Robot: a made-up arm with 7 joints. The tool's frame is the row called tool. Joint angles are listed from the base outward. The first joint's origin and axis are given. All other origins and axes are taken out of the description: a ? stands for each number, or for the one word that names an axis. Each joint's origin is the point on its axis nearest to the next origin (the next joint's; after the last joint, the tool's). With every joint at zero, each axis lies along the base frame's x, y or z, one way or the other. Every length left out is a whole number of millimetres.
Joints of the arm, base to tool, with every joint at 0 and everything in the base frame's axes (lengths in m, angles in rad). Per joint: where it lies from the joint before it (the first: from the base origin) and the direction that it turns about. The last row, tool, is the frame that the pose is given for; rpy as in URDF.
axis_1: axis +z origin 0 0 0.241
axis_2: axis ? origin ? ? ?
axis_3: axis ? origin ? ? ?
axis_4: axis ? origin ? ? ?
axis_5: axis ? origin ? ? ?
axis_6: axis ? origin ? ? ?
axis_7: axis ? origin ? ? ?
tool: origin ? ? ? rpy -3.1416 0 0
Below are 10 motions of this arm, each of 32 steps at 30 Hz.
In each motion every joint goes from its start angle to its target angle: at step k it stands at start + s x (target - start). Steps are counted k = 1, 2, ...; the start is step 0. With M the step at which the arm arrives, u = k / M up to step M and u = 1 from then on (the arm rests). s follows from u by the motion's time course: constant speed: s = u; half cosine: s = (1 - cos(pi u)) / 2; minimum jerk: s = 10 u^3 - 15 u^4 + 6 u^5.
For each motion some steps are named. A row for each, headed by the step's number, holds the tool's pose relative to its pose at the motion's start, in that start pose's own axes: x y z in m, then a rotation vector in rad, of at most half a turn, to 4 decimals.
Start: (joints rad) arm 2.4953 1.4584 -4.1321 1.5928 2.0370 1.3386 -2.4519
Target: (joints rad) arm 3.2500 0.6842 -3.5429 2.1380 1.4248 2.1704 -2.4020
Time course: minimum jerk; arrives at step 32
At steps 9, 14, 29, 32:
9: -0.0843 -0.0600 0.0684 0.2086 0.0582 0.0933
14: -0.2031 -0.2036 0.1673 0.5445 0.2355 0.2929
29: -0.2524 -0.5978 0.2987 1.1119 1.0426 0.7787
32: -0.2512 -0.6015 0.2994 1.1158 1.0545 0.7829

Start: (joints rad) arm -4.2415 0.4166 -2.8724 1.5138 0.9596 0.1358 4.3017
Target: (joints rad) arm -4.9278 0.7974 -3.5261 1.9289 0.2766 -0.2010 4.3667
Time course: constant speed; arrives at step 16
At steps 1, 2, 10, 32:
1: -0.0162 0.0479 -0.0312 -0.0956 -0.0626 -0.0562
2: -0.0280 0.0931 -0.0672 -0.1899 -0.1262 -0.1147
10: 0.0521 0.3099 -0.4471 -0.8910 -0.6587 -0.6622
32: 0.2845 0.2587 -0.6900 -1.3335 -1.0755 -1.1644

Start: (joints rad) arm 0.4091 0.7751 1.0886 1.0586 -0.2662 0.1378 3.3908
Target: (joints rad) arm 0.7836 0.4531 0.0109 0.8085 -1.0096 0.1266 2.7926
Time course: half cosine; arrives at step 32
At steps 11, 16, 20, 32:
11: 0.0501 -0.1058 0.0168 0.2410 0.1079 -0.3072
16: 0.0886 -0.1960 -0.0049 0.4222 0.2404 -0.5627
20: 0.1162 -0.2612 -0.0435 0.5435 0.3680 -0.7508
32: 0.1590 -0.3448 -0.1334 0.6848 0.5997 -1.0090

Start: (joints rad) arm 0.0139 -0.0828 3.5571 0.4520 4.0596 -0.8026 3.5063
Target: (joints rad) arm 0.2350 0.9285 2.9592 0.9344 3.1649 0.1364 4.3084
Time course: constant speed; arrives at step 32
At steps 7, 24, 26, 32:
7: 0.0312 -0.0449 -0.0864 0.2332 0.4366 -0.0524
24: -0.0443 -0.0517 -0.4419 1.2123 1.2261 -0.1834
26: -0.0680 -0.0317 -0.4875 1.3555 1.2840 -0.2055
32: -0.1476 0.0633 -0.6121 1.8034 1.4084 -0.2879

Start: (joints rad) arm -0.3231 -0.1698 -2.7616 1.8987 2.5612 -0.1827 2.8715
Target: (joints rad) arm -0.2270 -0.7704 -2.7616 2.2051 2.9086 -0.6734 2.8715
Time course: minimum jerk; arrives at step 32
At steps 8, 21, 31, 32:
8: -0.0245 -0.0216 0.0212 0.0462 -0.0623 0.0546
21: -0.1767 -0.1946 0.1160 0.3825 -0.4762 0.3704
31: -0.2237 -0.2603 0.1306 0.5071 -0.6165 0.4625
32: -0.2238 -0.2604 0.1306 0.5072 -0.6167 0.4626

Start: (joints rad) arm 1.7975 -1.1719 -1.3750 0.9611 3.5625 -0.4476 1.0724
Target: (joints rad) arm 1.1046 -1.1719 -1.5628 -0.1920 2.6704 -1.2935 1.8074
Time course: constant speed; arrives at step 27
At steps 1, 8, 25, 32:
1: -0.0080 -0.0235 -0.0056 0.0529 -0.0086 0.0135
8: -0.0489 -0.1871 -0.0569 0.4269 -0.0812 0.1390
25: -0.0182 -0.5185 -0.1894 1.3051 -0.3284 0.4388
32: -0.0047 -0.5476 -0.1988 1.3992 -0.3663 0.4505

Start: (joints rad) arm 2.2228 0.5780 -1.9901 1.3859 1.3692 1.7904 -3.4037
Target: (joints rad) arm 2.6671 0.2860 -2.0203 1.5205 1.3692 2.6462 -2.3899
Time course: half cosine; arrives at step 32
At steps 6, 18, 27, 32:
6: 0.0138 0.0194 0.0112 -0.0393 0.0953 0.0538
18: 0.1155 0.1194 0.0446 -0.0521 0.7288 0.3438
27: 0.1850 0.1625 0.0341 0.1614 1.1368 0.4680
32: 0.1959 0.1677 0.0301 0.2152 1.2000 0.4811

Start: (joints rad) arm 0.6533 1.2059 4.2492 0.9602 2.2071 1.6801 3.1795
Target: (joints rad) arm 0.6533 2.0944 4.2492 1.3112 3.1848 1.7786 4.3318
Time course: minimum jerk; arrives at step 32
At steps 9, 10, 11, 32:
9: 0.0345 0.0290 0.0520 -0.0254 0.0376 0.0372
10: 0.0458 0.0354 0.0681 -0.0302 0.0529 0.0492
11: 0.0589 0.0412 0.0865 -0.0340 0.0719 0.0634
32: 0.3029 -0.0901 0.3997 0.2630 0.5370 0.4845

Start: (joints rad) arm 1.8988 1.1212 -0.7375 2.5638 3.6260 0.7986 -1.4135
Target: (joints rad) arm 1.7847 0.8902 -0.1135 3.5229 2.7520 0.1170 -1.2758
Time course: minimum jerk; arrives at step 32
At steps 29, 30, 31, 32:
29: 0.0055 -0.6773 0.0840 0.3950 -0.1006 -0.0516
30: 0.0073 -0.6808 0.0828 0.3975 -0.0976 -0.0526
31: 0.0081 -0.6821 0.0823 0.3984 -0.0964 -0.0530
32: 0.0082 -0.6823 0.0823 0.3986 -0.0962 -0.0531

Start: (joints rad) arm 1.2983 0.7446 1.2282 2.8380 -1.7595 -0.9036 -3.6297
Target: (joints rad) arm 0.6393 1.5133 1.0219 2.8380 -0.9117 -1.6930 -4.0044
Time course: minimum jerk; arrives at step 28
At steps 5, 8, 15, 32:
5: 0.0217 0.0085 -0.0301 0.0080 0.0172 -0.0037
8: 0.0704 0.0229 -0.1066 0.0329 0.0632 -0.0196
15: 0.2007 0.0043 -0.4781 0.1972 0.3085 -0.2116
32: 0.1595 -0.1010 -0.8824 0.3922 0.5951 -0.6466

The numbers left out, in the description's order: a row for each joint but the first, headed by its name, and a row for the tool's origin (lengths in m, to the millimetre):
axis_2: axis +y, xyz 0 0 0
axis_3: axis +z, xyz 0 0 0.408
axis_4: axis -y, xyz 0.049 0 0
axis_5: axis -z, xyz 0.114 0 -0.505
axis_6: axis +y, xyz 0 0 0
axis_7: axis -z, xyz 0.095 0 -0.122
tool: xyz 0 0 0

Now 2 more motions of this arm.
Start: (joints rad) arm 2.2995 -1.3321 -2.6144 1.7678 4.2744 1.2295 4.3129
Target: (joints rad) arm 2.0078 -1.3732 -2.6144 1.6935 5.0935 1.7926 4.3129
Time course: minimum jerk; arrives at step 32
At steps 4, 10, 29, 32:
4: 0.0034 -0.0019 0.0037 0.0038 0.0193 0.0054
10: 0.0410 -0.0204 0.0386 0.0413 0.2180 0.0532
29: 0.2547 -0.0870 0.1123 0.1467 1.2322 0.0994
32: 0.2565 -0.0875 0.1122 0.1466 1.2411 0.0983

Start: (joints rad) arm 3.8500 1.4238 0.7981 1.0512 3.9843 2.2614 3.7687
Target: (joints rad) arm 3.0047 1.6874 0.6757 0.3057 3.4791 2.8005 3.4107
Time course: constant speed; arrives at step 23
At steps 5, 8, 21, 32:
5: 0.0686 0.0620 0.0216 -0.0135 0.0403 -0.1258
8: 0.1109 0.0903 0.0222 -0.0343 0.0558 -0.1861
21: 0.2849 0.1233 -0.0367 -0.2175 0.0942 -0.2969
32: 0.3099 0.1162 -0.0487 -0.2579 0.1015 -0.2925

